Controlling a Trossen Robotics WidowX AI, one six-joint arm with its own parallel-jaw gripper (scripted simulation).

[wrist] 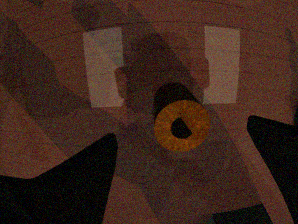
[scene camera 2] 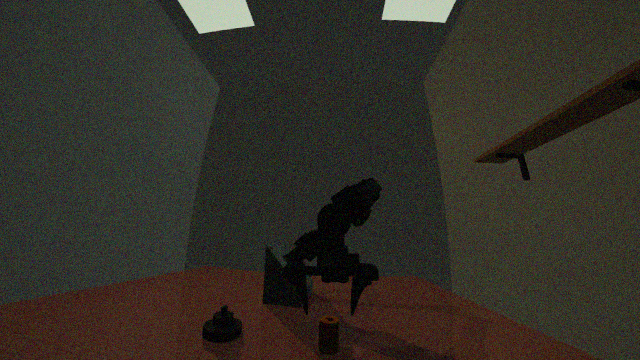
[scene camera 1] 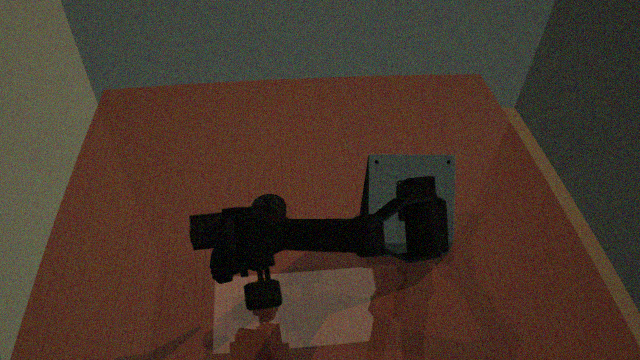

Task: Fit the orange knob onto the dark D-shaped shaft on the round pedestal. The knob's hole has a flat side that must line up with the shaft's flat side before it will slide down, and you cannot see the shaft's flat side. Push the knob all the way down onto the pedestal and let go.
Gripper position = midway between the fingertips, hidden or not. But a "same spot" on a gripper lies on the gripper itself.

Scene:
gripper: wrist; scene camera 2; scene camera 1 261, 283
same spot on gripper: (wrist: 83, 182) = (scene camera 2: 354, 293)

